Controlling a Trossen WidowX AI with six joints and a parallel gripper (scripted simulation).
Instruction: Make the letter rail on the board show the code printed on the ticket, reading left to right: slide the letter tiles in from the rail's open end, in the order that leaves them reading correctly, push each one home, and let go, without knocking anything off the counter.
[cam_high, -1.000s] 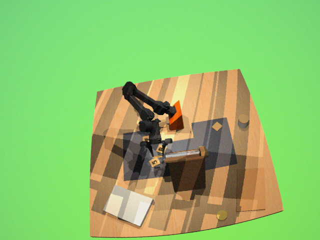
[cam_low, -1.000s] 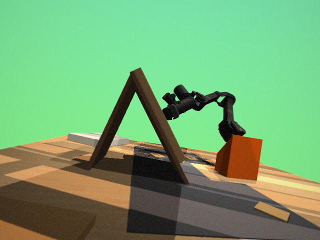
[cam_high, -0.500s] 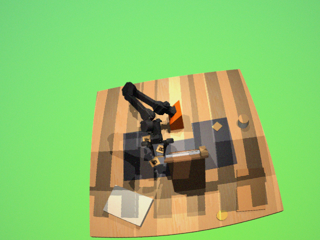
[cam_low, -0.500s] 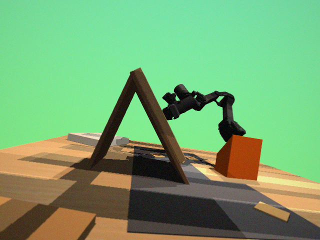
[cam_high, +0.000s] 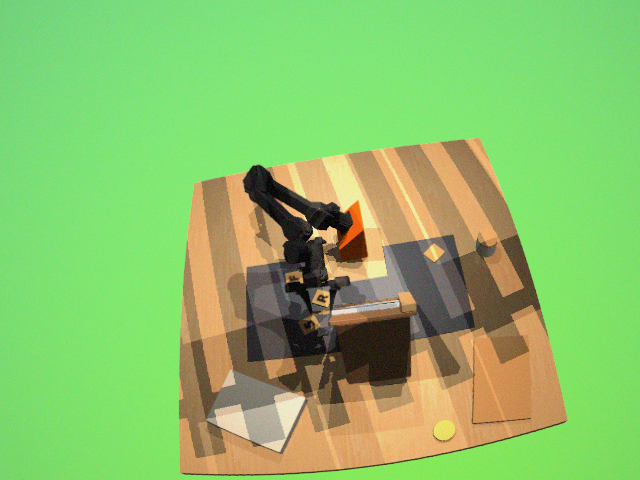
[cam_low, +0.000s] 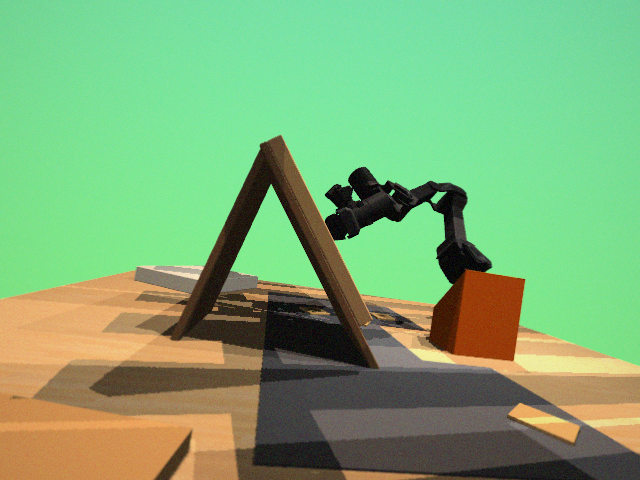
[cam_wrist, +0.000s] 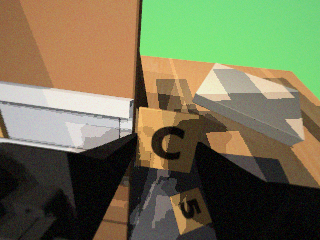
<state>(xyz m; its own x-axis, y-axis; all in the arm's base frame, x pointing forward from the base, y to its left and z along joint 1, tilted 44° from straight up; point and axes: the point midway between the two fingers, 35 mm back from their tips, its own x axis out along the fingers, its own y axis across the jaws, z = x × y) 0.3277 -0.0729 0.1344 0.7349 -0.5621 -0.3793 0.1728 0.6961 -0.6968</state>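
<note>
Right now my gripper tip is 2 cm past the white ticket, 16 cm to the right of it and 8 cm above it. Round my gripper tip: dark mat 15 cm behind, 12 cm to the left, 17 cm below; flat tan slab 35 cm ahead, 50 cm to the left, 16 cm below.
</note>
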